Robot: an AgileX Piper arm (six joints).
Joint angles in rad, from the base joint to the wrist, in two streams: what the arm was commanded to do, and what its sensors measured. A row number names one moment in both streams.
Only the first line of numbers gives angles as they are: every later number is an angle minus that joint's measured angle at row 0.
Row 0, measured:
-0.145, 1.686, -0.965, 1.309, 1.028, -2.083
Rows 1 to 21, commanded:
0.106, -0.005, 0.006, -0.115, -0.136, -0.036
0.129, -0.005, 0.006, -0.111, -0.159, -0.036
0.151, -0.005, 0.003, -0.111, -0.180, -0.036
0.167, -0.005, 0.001, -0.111, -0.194, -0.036
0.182, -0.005, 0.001, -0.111, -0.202, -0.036
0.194, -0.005, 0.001, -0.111, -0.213, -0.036
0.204, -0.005, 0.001, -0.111, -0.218, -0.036
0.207, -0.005, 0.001, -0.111, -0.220, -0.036
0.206, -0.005, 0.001, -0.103, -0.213, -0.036
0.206, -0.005, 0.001, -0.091, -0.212, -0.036
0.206, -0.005, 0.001, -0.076, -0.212, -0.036
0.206, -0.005, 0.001, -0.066, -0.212, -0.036
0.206, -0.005, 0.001, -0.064, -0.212, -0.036
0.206, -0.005, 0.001, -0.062, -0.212, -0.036
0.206, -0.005, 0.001, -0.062, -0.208, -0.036
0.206, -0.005, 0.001, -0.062, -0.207, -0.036
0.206, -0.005, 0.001, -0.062, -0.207, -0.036
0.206, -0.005, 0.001, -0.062, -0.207, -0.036
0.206, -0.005, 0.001, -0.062, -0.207, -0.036
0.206, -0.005, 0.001, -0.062, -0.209, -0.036
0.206, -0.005, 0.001, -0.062, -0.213, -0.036
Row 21, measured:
0.205, 0.000, 0.002, -0.070, -0.211, 0.000
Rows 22 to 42, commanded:
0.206, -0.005, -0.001, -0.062, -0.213, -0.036
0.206, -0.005, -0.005, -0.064, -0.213, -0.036
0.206, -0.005, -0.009, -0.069, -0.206, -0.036
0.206, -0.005, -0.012, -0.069, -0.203, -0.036
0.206, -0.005, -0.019, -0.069, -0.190, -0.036
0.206, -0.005, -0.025, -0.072, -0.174, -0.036
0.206, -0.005, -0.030, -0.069, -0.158, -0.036
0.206, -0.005, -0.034, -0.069, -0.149, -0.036
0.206, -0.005, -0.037, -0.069, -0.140, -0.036
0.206, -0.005, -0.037, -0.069, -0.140, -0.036
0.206, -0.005, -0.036, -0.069, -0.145, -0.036
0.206, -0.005, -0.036, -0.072, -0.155, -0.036
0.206, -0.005, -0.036, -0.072, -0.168, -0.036
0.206, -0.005, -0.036, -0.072, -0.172, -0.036
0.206, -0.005, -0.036, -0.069, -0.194, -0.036
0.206, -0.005, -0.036, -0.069, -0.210, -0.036
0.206, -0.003, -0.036, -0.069, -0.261, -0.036
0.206, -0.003, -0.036, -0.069, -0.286, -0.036
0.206, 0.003, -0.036, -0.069, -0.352, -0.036
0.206, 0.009, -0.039, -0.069, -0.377, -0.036
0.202, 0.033, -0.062, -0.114, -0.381, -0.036
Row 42, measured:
0.205, 0.000, -0.033, -0.070, -0.304, 0.000
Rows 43 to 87, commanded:
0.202, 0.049, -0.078, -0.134, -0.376, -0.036
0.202, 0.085, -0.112, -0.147, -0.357, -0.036
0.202, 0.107, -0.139, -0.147, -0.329, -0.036
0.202, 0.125, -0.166, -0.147, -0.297, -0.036
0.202, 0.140, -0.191, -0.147, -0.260, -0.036
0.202, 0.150, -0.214, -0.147, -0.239, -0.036
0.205, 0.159, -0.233, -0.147, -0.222, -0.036
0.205, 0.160, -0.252, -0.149, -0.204, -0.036
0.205, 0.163, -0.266, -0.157, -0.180, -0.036
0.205, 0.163, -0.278, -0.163, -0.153, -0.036
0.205, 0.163, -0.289, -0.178, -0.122, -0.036
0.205, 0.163, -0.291, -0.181, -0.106, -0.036
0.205, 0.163, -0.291, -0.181, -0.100, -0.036
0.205, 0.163, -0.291, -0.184, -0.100, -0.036
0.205, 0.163, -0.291, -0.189, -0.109, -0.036
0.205, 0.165, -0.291, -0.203, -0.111, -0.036
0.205, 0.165, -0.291, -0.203, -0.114, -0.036
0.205, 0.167, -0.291, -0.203, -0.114, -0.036
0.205, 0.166, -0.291, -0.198, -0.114, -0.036
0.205, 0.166, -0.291, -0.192, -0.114, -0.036
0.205, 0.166, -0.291, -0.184, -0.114, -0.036
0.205, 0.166, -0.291, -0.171, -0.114, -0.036
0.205, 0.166, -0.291, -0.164, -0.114, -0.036
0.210, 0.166, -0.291, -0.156, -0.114, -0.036
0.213, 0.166, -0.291, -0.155, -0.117, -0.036
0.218, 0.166, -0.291, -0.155, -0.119, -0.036
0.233, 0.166, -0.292, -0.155, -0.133, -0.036
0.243, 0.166, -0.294, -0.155, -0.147, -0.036
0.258, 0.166, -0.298, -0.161, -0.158, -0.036
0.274, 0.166, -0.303, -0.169, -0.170, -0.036
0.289, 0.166, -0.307, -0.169, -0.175, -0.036
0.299, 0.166, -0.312, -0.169, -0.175, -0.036
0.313, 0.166, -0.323, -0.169, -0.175, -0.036
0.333, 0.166, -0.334, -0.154, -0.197, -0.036
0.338, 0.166, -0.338, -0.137, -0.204, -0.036
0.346, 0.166, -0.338, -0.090, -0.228, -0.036
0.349, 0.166, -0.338, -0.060, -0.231, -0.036
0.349, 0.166, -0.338, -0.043, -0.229, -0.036
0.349, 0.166, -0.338, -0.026, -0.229, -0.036
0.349, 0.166, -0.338, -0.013, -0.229, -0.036
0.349, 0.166, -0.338, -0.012, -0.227, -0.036
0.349, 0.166, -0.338, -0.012, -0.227, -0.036
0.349, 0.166, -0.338, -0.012, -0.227, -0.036
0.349, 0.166, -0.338, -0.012, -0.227, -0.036
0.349, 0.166, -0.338, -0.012, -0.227, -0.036
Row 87, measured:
0.347, 0.163, -0.334, -0.025, -0.224, 0.000
